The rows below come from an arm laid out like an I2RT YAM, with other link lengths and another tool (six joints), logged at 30 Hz.
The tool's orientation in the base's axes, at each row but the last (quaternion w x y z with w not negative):
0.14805, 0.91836, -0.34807, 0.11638
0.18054, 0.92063, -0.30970, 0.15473
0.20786, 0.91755, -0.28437, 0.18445
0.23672, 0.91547, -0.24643, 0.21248
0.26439, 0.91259, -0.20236, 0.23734
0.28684, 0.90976, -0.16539, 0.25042
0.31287, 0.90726, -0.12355, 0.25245
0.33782, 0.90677, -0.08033, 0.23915
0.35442, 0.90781, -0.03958, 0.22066
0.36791, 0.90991, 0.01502, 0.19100
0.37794, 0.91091, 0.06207, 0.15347
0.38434, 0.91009, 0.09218, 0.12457
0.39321, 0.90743, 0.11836, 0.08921
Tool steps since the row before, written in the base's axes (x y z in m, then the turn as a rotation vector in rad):
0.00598, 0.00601, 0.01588, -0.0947, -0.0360, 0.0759
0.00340, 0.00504, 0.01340, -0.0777, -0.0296, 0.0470
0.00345, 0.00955, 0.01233, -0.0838, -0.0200, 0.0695
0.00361, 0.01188, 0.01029, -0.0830, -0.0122, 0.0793
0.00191, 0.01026, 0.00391, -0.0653, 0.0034, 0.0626
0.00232, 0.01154, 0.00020, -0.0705, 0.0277, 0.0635
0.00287, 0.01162, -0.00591, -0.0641, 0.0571, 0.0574
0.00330, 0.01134, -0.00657, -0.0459, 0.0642, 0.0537
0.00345, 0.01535, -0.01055, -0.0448, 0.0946, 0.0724
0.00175, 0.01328, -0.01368, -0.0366, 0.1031, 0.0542
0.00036, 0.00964, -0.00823, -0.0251, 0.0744, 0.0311
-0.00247, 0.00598, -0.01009, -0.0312, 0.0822, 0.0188
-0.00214, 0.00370, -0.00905, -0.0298, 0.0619, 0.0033
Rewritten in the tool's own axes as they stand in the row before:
0.00577, -0.00529, -0.01621, -0.0234, 0.1040, -0.0683
0.00531, -0.00270, -0.01345, -0.0252, 0.0818, -0.0425
0.00404, -0.00584, -0.01431, -0.0239, 0.0844, -0.0675
0.00388, -0.00772, -0.01362, -0.0210, 0.0812, -0.0793
0.00115, -0.00742, -0.00824, -0.0196, 0.0539, -0.0701
0.00020, -0.00995, -0.00628, -0.0272, 0.0376, -0.0873
-0.00152, -0.01307, -0.00223, -0.0270, 0.0093, -0.0992
-0.00015, -0.01339, -0.00181, -0.0128, -0.0038, -0.0945
-0.00012, -0.01884, -0.00199, -0.0013, -0.0150, -0.1264
-0.00075, -0.01911, 0.00079, 0.0016, -0.0344, -0.1171
0.00063, -0.01264, -0.00085, 0.0006, -0.0305, -0.0788
-0.00235, -0.01158, 0.00201, -0.0051, -0.0452, -0.0776
-0.00161, -0.00941, 0.00300, -0.0106, -0.0429, -0.0527

